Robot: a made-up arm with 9 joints. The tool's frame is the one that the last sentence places.
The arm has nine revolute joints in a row. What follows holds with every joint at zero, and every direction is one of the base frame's. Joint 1 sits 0.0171 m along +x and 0.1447 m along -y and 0.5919 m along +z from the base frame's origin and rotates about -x. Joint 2 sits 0.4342 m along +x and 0.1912 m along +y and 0.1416 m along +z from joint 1 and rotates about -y. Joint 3 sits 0.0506 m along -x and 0.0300 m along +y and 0.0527 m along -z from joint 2 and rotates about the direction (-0.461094, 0.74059, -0.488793). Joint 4 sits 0.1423 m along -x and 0.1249 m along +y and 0.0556 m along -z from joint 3 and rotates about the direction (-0.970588, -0.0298, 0.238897). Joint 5 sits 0.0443 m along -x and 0.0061 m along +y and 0.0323 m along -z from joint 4 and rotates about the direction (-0.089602, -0.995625, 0.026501). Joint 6 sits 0.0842 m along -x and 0.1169 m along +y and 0.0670 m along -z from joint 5 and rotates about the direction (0.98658, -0.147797, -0.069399). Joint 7 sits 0.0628 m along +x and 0.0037 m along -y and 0.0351 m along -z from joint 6 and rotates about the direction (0.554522, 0.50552, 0.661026). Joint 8 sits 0.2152 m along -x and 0.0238 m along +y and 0.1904 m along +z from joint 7 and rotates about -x. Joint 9 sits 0.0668 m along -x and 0.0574 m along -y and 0.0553 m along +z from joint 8 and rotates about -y. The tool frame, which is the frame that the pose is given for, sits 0.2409 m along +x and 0.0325 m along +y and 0.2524 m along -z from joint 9; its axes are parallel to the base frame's.
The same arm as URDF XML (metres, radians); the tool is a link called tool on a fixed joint. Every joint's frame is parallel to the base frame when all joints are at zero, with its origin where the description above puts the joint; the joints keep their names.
<robot name="arm">
<link name="base"/>
<link name="link1"/>
<link name="link2"/>
<link name="link3"/>
<link name="link4"/>
<link name="link5"/>
<link name="link6"/>
<link name="link7"/>
<link name="link8"/>
<link name="link9"/>
<link name="tool"/>
<joint name="joint 1" type="continuous"><parent link="base"/><child link="link1"/><origin xyz="0.0171 -0.1447 0.5919"/><axis xyz="-1 0 0"/></joint>
<joint name="joint 2" type="continuous"><parent link="link1"/><child link="link2"/><origin xyz="0.4342 0.1912 0.1416"/><axis xyz="0 -1 0"/></joint>
<joint name="joint 3" type="continuous"><parent link="link2"/><child link="link3"/><origin xyz="-0.0506 0.0300 -0.0527"/><axis xyz="-0.461094 0.74059 -0.488793"/></joint>
<joint name="joint 4" type="continuous"><parent link="link3"/><child link="link4"/><origin xyz="-0.1423 0.1249 -0.0556"/><axis xyz="-0.970588 -0.0298 0.238897"/></joint>
<joint name="joint 5" type="continuous"><parent link="link4"/><child link="link5"/><origin xyz="-0.0443 0.0061 -0.0323"/><axis xyz="-0.089602 -0.995625 0.026501"/></joint>
<joint name="joint 6" type="continuous"><parent link="link5"/><child link="link6"/><origin xyz="-0.0842 0.1169 -0.0670"/><axis xyz="0.98658 -0.147797 -0.069399"/></joint>
<joint name="joint 7" type="continuous"><parent link="link6"/><child link="link7"/><origin xyz="0.0628 -0.0037 -0.0351"/><axis xyz="0.554522 0.50552 0.661026"/></joint>
<joint name="joint 8" type="continuous"><parent link="link7"/><child link="link8"/><origin xyz="-0.2152 0.0238 0.1904"/><axis xyz="-1 0 0"/></joint>
<joint name="joint 9" type="continuous"><parent link="link8"/><child link="link9"/><origin xyz="-0.0668 -0.0574 0.0553"/><axis xyz="0 -1 0"/></joint>
<joint name="tool_joint" type="fixed"><parent link="link9"/><child link="tool"/><origin xyz="0.2409 0.0325 -0.2524"/></joint>
</robot>

